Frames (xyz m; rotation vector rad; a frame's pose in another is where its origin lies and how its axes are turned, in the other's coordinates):
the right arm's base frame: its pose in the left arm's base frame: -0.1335 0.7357 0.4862 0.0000 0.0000 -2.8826
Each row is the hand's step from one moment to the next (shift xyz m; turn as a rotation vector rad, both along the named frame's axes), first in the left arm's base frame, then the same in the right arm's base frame.
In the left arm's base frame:
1: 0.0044 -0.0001 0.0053 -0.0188 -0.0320 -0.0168
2: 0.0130 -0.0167 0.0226 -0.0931 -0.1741 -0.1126
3: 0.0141 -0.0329 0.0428 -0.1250 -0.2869 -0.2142
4: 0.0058 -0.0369 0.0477 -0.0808 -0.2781 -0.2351
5: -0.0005 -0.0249 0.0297 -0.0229 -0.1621 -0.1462
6: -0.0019 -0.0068 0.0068 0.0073 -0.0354 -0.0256
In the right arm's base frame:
1: -0.0042 0.0012 0.0053 0.0264 0.0261 -0.0168
2: -0.0083 0.0195 0.0226 0.1346 0.1444 -0.1126
3: -0.0052 0.0354 0.0428 0.1943 0.2453 -0.2142
4: 0.0038 0.0372 0.0477 0.1493 0.2481 -0.2351
5: 0.0069 0.0239 0.0297 0.0637 0.1508 -0.1462
6: 0.0036 0.0061 0.0068 0.0020 0.0361 -0.0256

